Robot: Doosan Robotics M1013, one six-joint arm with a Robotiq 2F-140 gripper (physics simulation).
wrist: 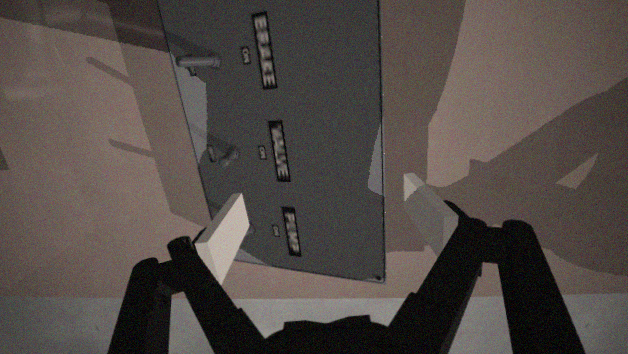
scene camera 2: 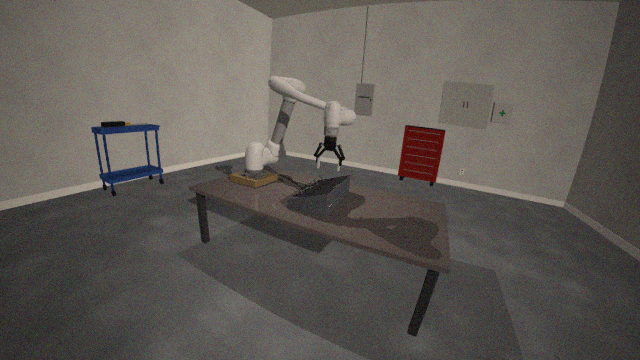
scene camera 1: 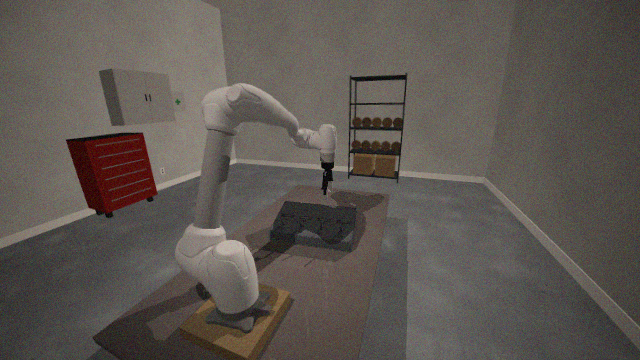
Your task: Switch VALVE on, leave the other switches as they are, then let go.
Labels:
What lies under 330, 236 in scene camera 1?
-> A switch panel.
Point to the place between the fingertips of my gripper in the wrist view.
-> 323, 200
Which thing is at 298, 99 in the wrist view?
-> A switch panel.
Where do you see a switch panel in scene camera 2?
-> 320, 199

